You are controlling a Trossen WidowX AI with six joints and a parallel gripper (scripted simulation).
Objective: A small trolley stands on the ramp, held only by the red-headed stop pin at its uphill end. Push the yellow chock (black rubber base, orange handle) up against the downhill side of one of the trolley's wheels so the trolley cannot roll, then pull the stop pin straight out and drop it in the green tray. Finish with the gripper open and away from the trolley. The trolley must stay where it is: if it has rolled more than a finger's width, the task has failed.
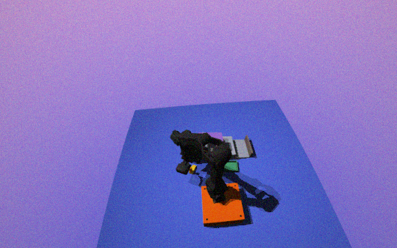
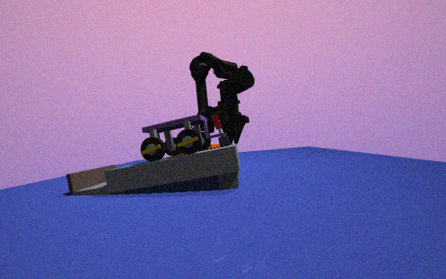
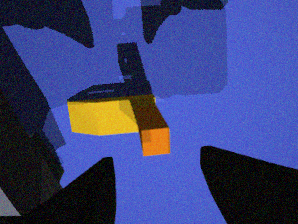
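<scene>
Right now the yellow chock is 60 mm below my gripper tip, 20 mm ahead of it and 10 mm to the right of it. The rest, counted from my gripper tip: trolley (150 mm to the right, 120 mm ahead, 30 mm above); then grey ramp (160 mm to the right, 120 mm ahead, 40 mm below); then red-headed stop pin (120 mm ahead, 50 mm to the right, 40 mm above).
</scene>
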